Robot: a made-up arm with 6 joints. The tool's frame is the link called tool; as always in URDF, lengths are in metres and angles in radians.
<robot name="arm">
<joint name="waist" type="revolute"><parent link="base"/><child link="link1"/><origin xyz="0.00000 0.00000 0.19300" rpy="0.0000 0.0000 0.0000"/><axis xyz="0 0 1"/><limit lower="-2.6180" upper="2.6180" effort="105" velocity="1.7"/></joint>
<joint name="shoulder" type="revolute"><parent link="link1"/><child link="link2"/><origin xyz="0.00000 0.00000 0.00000" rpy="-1.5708 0.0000 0.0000"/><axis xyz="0 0 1"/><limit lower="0.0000" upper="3.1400" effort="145" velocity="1.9"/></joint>
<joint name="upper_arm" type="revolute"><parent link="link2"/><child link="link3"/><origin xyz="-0.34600 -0.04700 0.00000" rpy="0.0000 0.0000 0.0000"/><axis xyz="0 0 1"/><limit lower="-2.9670" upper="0.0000" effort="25" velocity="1.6"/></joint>
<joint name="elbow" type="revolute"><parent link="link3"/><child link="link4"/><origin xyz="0.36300 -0.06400 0.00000" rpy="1.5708 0.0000 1.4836"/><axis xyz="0 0 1"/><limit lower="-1.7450" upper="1.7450" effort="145" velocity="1.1"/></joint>
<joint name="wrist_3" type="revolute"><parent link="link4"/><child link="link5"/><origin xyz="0.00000 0.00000 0.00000" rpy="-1.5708 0.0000 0.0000"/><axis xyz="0 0 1"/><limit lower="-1.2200" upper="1.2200" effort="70" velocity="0.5"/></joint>
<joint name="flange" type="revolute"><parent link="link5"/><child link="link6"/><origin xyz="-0.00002 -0.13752 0.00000" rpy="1.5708 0.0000 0.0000"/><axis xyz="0 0 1"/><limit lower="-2.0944" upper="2.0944" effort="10" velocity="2.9"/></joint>
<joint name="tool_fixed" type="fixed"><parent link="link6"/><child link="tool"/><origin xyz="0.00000 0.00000 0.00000" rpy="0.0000 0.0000 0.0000"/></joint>
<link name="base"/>
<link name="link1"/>
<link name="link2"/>
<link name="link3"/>
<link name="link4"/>
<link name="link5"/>
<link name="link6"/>
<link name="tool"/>
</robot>
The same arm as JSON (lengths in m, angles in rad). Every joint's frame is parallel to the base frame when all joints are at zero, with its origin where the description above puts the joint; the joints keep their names.
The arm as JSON. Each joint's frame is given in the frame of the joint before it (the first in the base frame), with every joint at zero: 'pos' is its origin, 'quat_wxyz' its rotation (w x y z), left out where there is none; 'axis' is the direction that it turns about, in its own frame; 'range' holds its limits. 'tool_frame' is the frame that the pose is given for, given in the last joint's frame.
{
  "length_unit": "m",
  "angle_unit": "rad",
  "joints": [
    {
      "joint": "waist",
      "pos": [
        0.0,
        0.0,
        0.193
      ],
      "axis": "+z",
      "range": [
        -2.618,
        2.618
      ]
    },
    {
      "joint": "shoulder",
      "pos": [
        0.0,
        0.0,
        0.0
      ],
      "axis": "+y",
      "range": [
        0.0,
        3.14
      ]
    },
    {
      "joint": "upper_arm",
      "pos": [
        -0.346,
        0.0,
        0.047
      ],
      "axis": "+y",
      "range": [
        -2.967,
        0.0
      ]
    },
    {
      "joint": "elbow",
      "pos": [
        0.363,
        0.0,
        0.064
      ],
      "axis": [
        0.9962,
        0.0,
        0.0871
      ],
      "range": [
        -1.745,
        1.745
      ]
    },
    {
      "joint": "wrist_3",
      "pos": [
        0.0,
        0.0,
        0.0
      ],
      "axis": "+y",
      "range": [
        -1.22,
        1.22
      ]
    },
    {
      "joint": "flange",
      "pos": [
        0.137,
        0.0,
        0.012
      ],
      "axis": [
        0.9962,
        0.0,
        0.0871
      ],
      "range": [
        -2.0944,
        2.0944
      ]
    }
  ],
  "tool_frame": {
    "pos": [
      0.0,
      0.0,
      0.0
    ],
    "quat_wxyz": [
      0.737254,
      0.0,
      0.675616,
      -0.000002
    ]
  }
}

